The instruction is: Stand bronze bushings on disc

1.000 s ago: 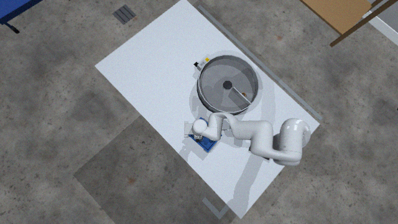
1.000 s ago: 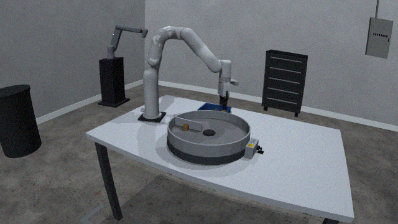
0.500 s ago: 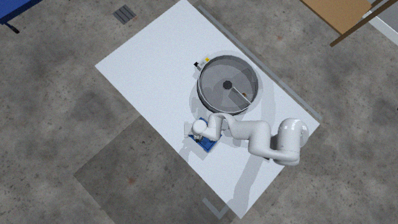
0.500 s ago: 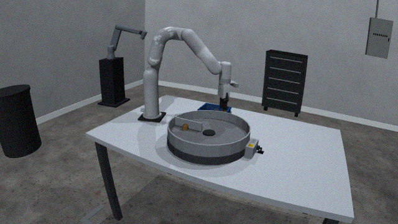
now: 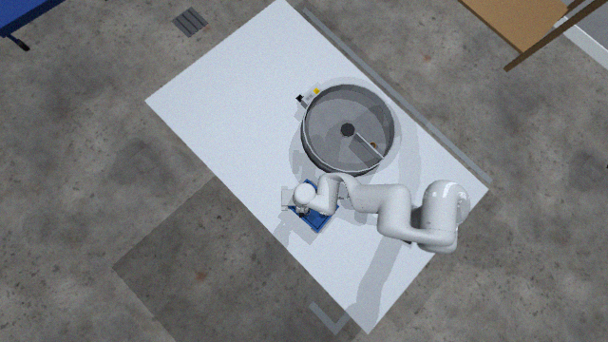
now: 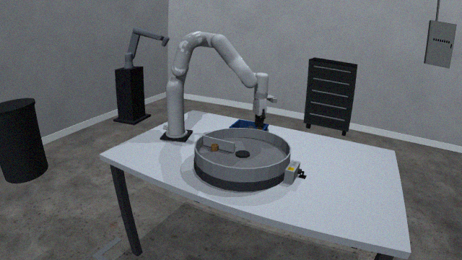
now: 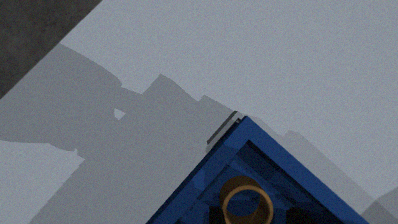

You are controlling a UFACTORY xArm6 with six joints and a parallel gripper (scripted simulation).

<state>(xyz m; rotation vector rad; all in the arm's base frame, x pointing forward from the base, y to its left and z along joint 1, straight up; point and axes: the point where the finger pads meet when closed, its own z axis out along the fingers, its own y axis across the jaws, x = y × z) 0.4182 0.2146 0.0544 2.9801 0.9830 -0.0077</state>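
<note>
The blue crate is 5 cm behind my hand, 2 cm to the right of it and 4 cm below it. From my hand the other things lie so: turntable disc 2 cm ahead, 40 cm to the right, 1 cm below.
</note>
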